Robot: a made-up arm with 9 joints.
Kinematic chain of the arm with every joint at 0, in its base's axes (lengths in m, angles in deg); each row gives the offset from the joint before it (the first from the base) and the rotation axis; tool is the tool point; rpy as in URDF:
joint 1: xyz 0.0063 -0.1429 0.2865 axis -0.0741 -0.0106 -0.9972
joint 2: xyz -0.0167 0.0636 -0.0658 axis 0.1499 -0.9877 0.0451
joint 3: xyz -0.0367 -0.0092 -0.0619 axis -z
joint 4: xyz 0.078 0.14 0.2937 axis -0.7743 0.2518 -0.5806
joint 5: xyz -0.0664 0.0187 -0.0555 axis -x
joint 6: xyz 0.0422 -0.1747 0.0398 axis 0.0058 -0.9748 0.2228
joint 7: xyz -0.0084 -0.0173 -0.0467 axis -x
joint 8: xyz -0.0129 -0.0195 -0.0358 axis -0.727 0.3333 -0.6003
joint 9: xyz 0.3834 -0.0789 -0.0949 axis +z
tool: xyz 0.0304 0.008 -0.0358 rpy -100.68 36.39 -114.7
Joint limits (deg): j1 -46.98..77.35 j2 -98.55..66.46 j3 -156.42..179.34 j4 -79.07..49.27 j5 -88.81..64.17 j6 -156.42..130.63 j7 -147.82..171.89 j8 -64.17..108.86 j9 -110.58..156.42
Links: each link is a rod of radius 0.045 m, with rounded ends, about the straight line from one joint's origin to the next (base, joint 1, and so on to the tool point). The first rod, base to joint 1, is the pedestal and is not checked.
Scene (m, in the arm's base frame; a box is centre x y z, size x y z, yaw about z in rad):
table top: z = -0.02
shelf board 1: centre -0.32 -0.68 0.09 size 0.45 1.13 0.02 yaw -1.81
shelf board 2: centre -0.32 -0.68 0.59 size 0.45 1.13 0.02 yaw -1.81
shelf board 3: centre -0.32 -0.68 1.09 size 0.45 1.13 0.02 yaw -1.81
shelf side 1: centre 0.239 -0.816 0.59 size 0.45 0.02 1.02 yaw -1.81
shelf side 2: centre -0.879 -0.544 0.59 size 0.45 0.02 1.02 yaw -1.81
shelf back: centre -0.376 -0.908 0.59 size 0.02 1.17 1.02 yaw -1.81
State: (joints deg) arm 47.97 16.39 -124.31 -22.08 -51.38 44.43 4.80 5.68 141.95
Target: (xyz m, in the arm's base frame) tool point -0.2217 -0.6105 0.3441
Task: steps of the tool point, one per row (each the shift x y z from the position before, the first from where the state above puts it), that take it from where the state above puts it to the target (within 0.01 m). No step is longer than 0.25 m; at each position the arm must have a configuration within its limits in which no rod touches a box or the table.
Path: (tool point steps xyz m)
1: -0.1563 -0.0052 0.0870
2: -0.1776 -0.0694 0.0798
3: -0.1605 -0.1487 0.0601
4: -0.0970 -0.2167 0.0322
5: 0.0020 -0.2451 0.0024
6: 0.1090 -0.2174 -0.0215
7: 0.1900 -0.1370 -0.0337

